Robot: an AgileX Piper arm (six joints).
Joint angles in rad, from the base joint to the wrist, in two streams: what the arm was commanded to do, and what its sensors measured. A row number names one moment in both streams.
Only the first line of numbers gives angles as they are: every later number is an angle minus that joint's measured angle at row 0.
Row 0, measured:
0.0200 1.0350 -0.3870 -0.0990 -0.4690 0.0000
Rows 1 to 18, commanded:
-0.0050 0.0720 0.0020 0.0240 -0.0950 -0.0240
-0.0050 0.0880 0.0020 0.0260 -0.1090 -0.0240
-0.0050 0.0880 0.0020 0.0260 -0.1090 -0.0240
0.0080 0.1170 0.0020 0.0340 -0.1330 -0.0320
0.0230 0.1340 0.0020 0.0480 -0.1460 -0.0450
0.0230 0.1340 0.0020 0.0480 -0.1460 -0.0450
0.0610 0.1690 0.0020 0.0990 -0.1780 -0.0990
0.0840 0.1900 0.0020 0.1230 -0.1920 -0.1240
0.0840 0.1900 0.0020 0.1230 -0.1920 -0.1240
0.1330 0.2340 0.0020 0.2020 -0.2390 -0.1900
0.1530 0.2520 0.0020 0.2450 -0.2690 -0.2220
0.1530 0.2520 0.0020 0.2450 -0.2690 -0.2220
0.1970 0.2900 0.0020 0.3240 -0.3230 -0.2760
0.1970 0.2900 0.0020 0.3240 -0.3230 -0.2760
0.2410 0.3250 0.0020 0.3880 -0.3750 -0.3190
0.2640 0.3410 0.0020 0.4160 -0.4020 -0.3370
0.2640 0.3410 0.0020 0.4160 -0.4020 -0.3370
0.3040 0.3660 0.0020 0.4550 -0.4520 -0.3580
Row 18, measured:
0.2590 0.3400 0.0020 0.3900 -0.3610 -0.3060
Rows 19 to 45, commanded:
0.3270 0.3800 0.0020 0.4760 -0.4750 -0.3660
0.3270 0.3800 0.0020 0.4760 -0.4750 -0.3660
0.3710 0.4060 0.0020 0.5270 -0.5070 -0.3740
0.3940 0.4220 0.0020 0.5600 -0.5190 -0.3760
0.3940 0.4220 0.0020 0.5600 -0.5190 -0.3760
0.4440 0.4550 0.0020 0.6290 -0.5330 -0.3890
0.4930 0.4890 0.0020 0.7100 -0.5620 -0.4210
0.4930 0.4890 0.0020 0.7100 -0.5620 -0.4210
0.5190 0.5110 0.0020 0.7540 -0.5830 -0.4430
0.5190 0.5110 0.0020 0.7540 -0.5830 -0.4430
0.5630 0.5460 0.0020 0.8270 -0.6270 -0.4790
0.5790 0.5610 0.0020 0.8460 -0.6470 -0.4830
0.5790 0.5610 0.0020 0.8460 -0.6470 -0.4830
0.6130 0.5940 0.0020 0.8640 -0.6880 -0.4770
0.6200 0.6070 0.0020 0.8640 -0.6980 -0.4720
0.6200 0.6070 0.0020 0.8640 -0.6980 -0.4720
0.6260 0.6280 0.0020 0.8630 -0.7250 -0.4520
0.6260 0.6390 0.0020 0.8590 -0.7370 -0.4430
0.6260 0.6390 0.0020 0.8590 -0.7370 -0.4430
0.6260 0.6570 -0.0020 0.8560 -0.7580 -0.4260
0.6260 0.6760 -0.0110 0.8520 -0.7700 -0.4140
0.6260 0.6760 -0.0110 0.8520 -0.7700 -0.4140
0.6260 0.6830 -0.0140 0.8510 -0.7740 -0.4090
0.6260 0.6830 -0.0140 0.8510 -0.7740 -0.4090
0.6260 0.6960 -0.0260 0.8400 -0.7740 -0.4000
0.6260 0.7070 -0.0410 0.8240 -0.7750 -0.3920
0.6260 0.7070 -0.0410 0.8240 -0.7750 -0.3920
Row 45, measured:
0.6210 0.6950 -0.0180 0.8510 -0.7350 -0.4090
